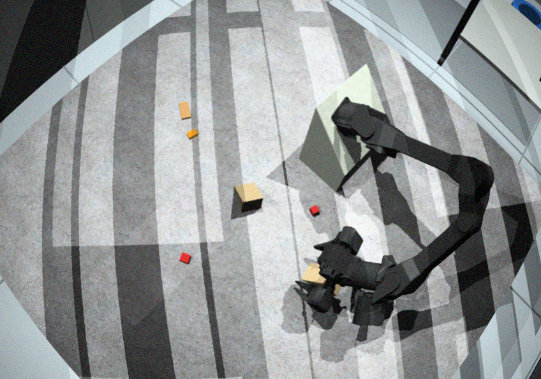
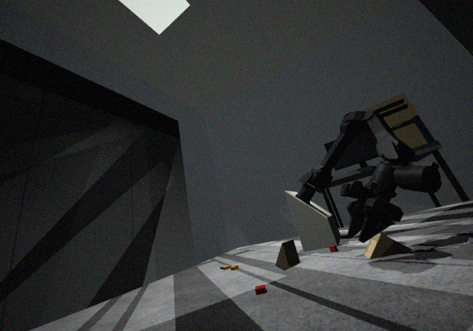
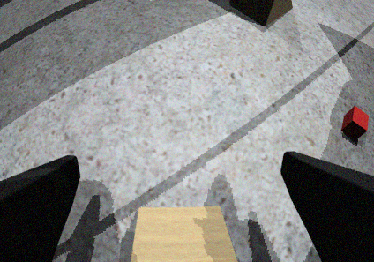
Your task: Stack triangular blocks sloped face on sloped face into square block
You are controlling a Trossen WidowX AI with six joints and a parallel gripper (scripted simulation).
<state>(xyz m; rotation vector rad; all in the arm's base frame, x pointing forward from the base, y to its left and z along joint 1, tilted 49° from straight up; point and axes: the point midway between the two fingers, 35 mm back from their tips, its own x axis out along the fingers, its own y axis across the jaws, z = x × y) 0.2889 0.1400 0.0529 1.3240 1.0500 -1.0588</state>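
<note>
Right now my gripper tip is 13 cm past the red cube, 6 cm to the left of it and 4 cm above it. Also, from my gripper tip: yellow block 40 cm to the right, 11 cm behind, 4 cm below.
</note>
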